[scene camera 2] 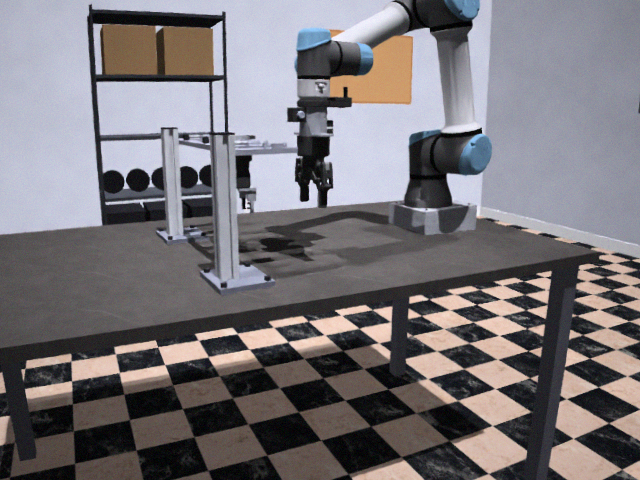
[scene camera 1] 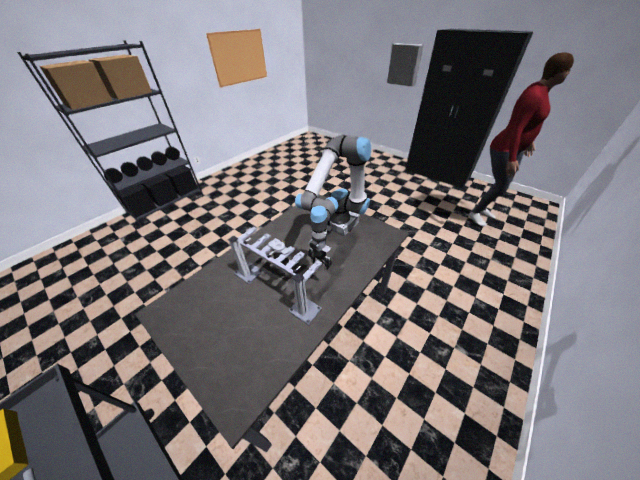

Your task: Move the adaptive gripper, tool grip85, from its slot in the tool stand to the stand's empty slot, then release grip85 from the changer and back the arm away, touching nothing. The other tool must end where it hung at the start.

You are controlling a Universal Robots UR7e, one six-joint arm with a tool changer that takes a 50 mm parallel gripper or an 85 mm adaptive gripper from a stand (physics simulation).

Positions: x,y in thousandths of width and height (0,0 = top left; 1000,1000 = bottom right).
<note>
In view: a gripper tool (scene camera 2: 380,382).
</note>
